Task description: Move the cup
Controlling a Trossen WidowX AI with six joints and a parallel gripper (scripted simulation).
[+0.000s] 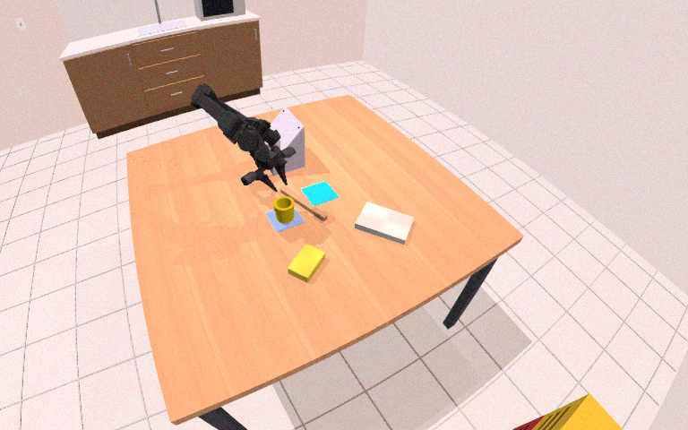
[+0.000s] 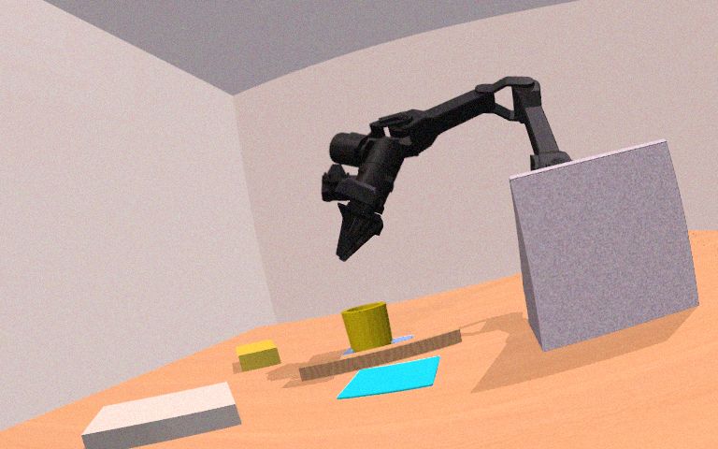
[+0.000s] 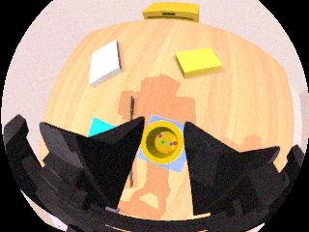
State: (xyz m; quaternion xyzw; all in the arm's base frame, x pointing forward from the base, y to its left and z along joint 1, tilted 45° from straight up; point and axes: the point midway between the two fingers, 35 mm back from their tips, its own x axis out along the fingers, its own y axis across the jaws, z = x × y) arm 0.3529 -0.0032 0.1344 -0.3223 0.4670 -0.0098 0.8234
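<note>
The yellow cup is 12 cm below my gripper tip, 3 cm behind it and 1 cm to the left of it. From my gripper tip the other things lie so: flat white box (31 cm to the left, 15 cm ahead, 14 cm below); thin wooden stick (15 cm below, 9 cm to the left, 6 cm behind); cyan pad (17 cm to the left, 16 cm below, 9 cm behind).
</note>
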